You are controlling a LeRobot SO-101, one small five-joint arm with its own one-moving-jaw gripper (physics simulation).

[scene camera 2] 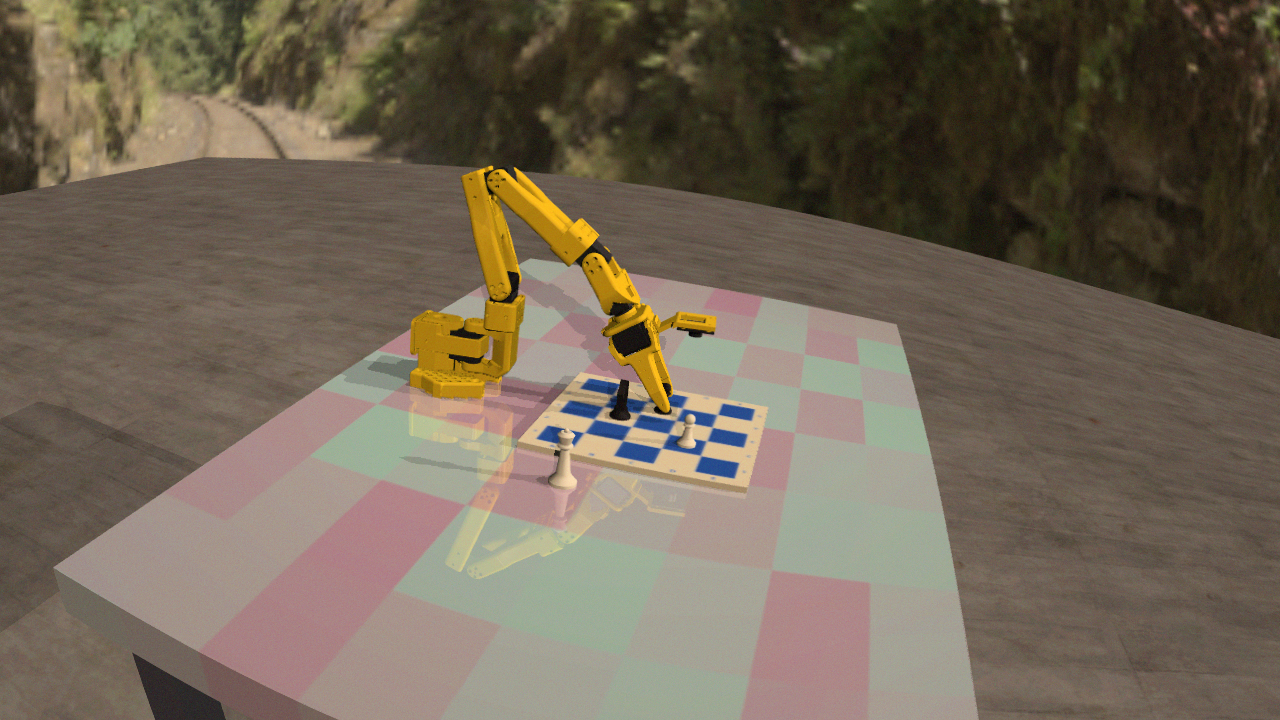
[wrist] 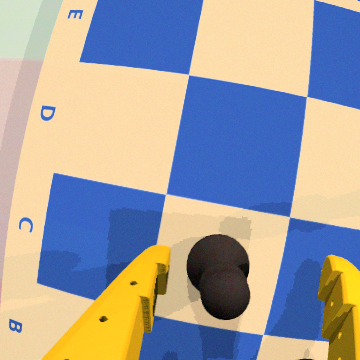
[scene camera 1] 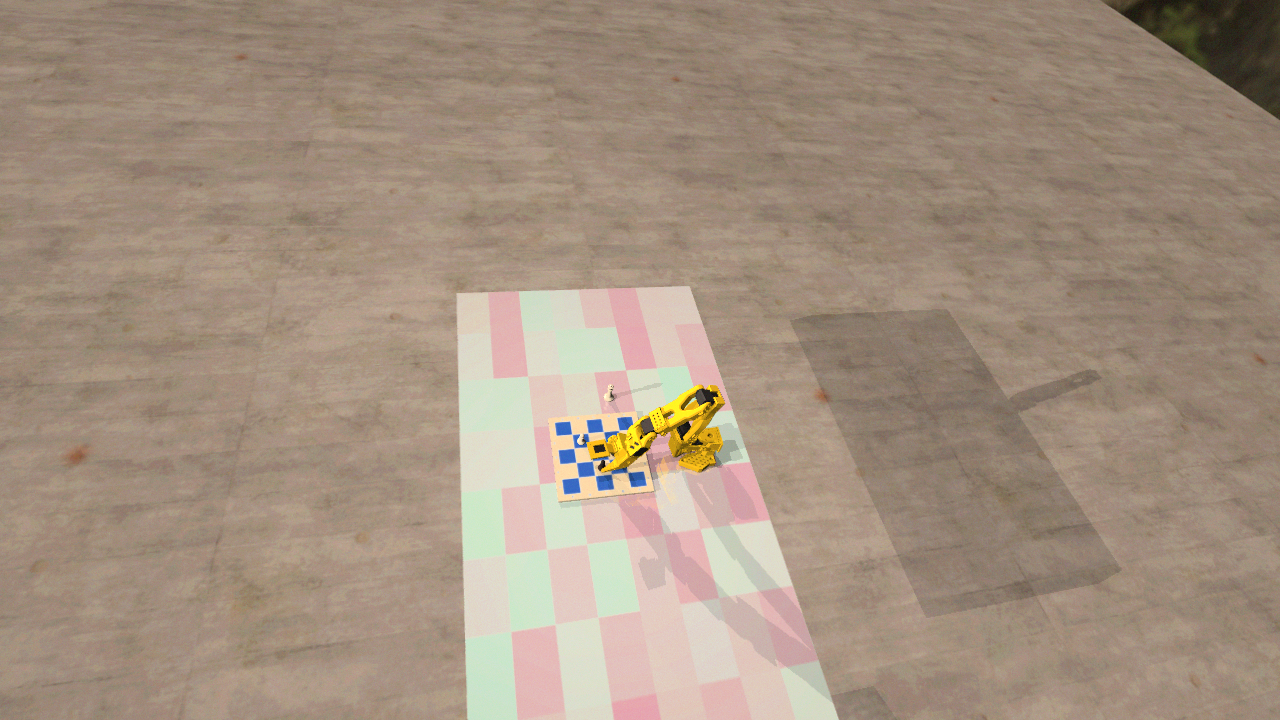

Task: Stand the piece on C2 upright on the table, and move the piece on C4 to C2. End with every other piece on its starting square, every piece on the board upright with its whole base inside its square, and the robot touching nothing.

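Places are measured from the arm's base along level axes (x back, y right, z up), in metres.
Where they show: end effector, tool point: (scene camera 2: pixel 668 393) (wrist: pixel 168 264) (scene camera 1: pixel 602 469); arm's base, origin of the base link: (scene camera 2: pixel 471 385) (scene camera 1: pixel 686 452).
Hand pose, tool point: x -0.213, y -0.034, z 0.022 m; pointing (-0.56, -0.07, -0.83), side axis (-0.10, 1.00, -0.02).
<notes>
Each offset is from my tool point to the top centre of the thing.
A white king {dx +0.052, dy +0.212, dz +0.031 m} (scene camera 1: pixel 609 392) (scene camera 2: pixel 562 461) stands upright on the table beside the board. A small black pawn {dx +0.002, dy +0.013, dz +0.015 m} (scene camera 1: pixel 602 464) (scene camera 2: pixel 663 410) (wrist: pixel 223 280) stands upright in row C, in the second column from the lettered edge in the wrist view. My gripper (scene camera 1: pixel 605 468) (scene camera 2: pixel 665 404) (wrist: pixel 246 256) is open, low over the board. In the wrist view its two jaws stand either side of the pawn, with a gap on each side. The board {dx +0.003, dy +0.052, dz -0.016 m} (scene camera 1: pixel 559 495) (scene camera 2: pixel 746 484) (wrist: pixel 55 145) lies flat on the table. Square C2 cannot be made out in the wrist view.
A tall black piece {dx +0.039, dy +0.051, dz +0.023 m} (scene camera 2: pixel 622 402) stands on the board near the gripper; a sliver of a dark piece shows at the wrist view's bottom edge. A white pawn {dx -0.036, dy +0.088, dz +0.015 m} (scene camera 1: pixel 581 439) (scene camera 2: pixel 687 433) stands on a blue square on the gripper's other side.
</notes>
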